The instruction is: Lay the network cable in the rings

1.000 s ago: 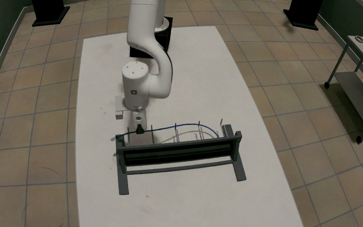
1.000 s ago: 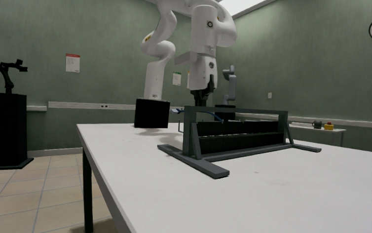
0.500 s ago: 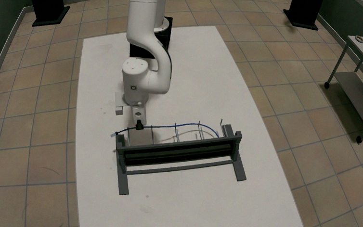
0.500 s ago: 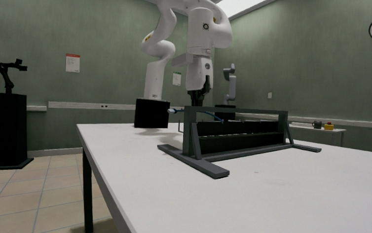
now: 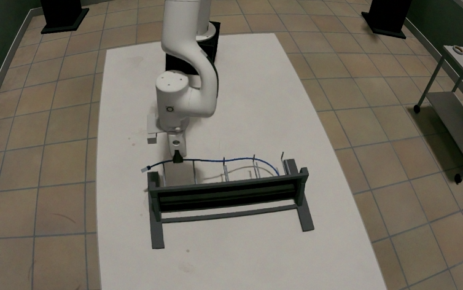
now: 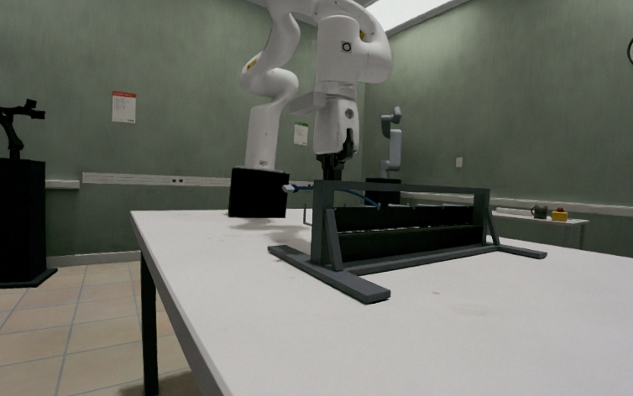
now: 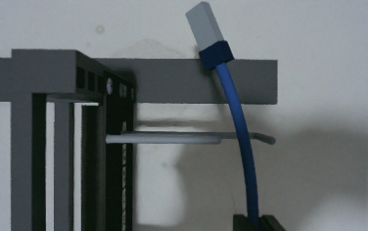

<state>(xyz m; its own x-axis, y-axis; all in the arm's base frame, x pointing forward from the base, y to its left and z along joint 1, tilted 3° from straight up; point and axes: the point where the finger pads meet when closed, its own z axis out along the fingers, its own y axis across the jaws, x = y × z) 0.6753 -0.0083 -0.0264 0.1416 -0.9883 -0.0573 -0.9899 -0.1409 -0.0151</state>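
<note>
My gripper is now 10 cm to the left of the grey plug, 4 cm short of it and 2 cm above it. Round my hand: dark grey patch-panel rack 16 cm to the left, 8 cm below, 8 cm ahead.
</note>
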